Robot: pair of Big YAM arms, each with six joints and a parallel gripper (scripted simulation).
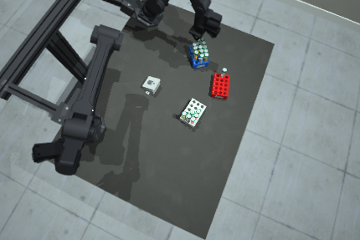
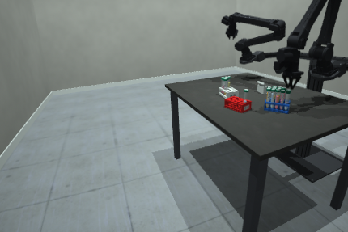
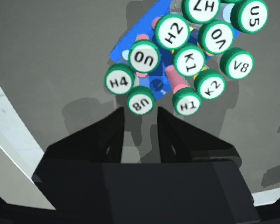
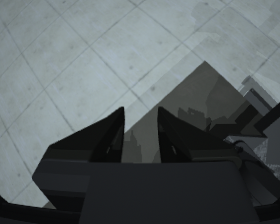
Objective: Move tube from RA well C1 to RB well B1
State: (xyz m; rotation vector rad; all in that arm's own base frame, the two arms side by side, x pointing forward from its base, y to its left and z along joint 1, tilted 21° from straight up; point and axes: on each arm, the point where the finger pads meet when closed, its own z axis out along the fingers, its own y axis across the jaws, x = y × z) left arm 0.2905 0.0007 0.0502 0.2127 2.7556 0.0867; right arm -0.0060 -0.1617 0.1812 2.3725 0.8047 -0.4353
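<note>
The tube lies 70 mm below my left hand. From my left hand the other things lie so: white rack RB: 380 mm to the right, 120 mm ahead, 110 mm below; red rack: 210 mm ahead, 170 mm to the right, 110 mm below; white button box: 320 mm to the right, 150 mm behind, 90 mm below.
</note>
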